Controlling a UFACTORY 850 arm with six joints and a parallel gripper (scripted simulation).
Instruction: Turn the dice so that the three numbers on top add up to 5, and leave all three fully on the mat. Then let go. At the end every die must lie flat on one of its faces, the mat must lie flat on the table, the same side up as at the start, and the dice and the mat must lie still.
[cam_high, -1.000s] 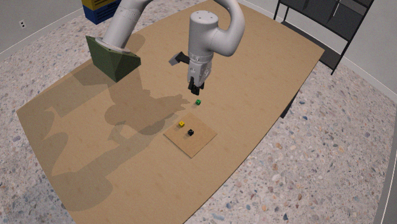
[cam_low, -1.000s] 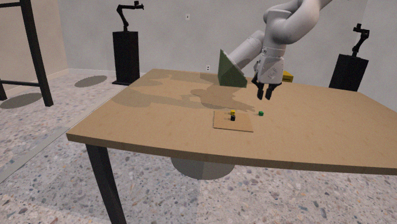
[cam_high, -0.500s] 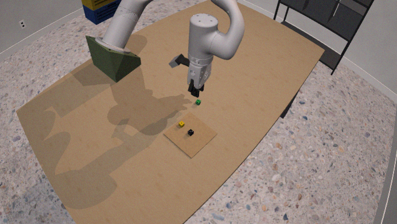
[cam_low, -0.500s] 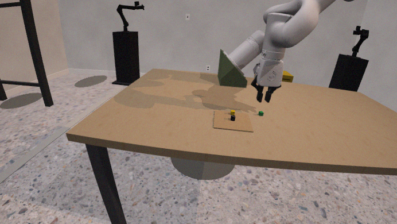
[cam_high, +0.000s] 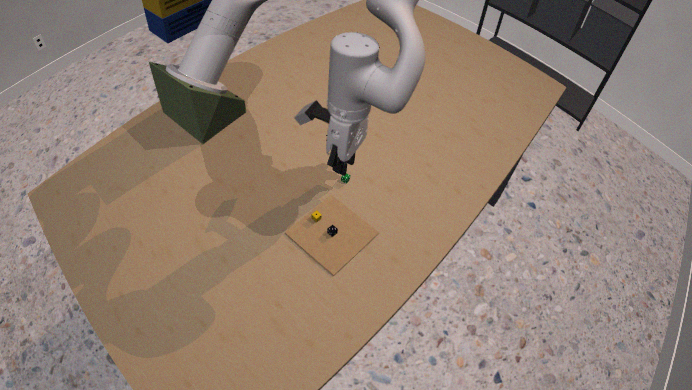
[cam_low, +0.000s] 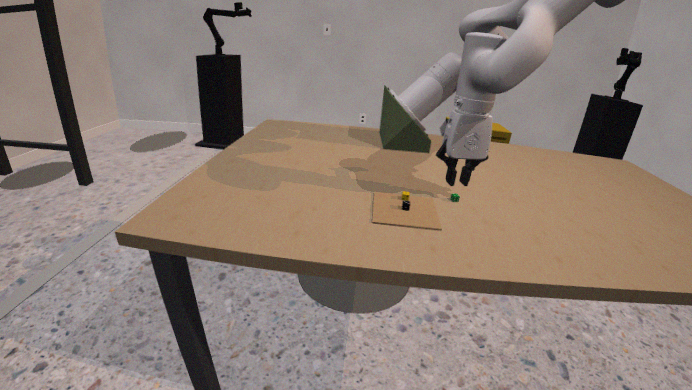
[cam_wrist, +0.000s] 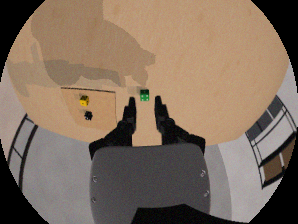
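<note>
The green die lies 10 mm ahead of my hand and 50 mm below it. From my hand the other things lie so: tan mat: 90 mm ahead, 120 mm to the right, 60 mm below; then black die: 90 mm ahead, 120 mm to the right, 50 mm below; then yellow die: 40 mm ahead, 120 mm to the right, 50 mm below.
</note>
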